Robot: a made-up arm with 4 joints.
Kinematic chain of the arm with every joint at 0, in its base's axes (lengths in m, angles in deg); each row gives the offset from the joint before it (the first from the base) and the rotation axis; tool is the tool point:
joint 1: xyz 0 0 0.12 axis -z
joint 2: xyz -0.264 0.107 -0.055 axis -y
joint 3: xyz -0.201 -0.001 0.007 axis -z
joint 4: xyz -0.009 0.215 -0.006 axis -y
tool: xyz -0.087 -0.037 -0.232
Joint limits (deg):
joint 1: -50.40..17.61
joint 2: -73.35..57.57
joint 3: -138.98..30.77
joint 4: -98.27..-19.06
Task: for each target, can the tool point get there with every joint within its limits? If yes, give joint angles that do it. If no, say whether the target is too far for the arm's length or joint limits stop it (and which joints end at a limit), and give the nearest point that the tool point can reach.
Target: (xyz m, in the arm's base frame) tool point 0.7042 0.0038 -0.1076
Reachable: no: joint limits stop it (at a limit: joint 1, joint 2, joint 3) | nearest point -0.0195 -0.2636 -0.1725 | short by 0.774 m
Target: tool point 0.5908 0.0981 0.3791
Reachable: no: joint limits stop it (at a limit: joint 1, joint 2, joint 3, joint 4) | nearest point 0.0145 -0.2596 0.2406 | short by 0.692 m
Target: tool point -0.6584 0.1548 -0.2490
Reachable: yes | joints 4.79 34.04 -36.22 -61.44
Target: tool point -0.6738 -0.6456 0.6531
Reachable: no: too far | nearest point -0.4954 -0.4313 0.4057 | short by 0.373 m
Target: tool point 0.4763 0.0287 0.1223
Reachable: no: joint limits stop it (at a limit: joint 1, joint 2, joint 3, joint 4) | nearest point 0.0145 -0.2596 0.2406 | short by 0.557 m
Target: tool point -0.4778 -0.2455 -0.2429
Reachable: yes | joints -15.94 28.83 -90.07 -33.91
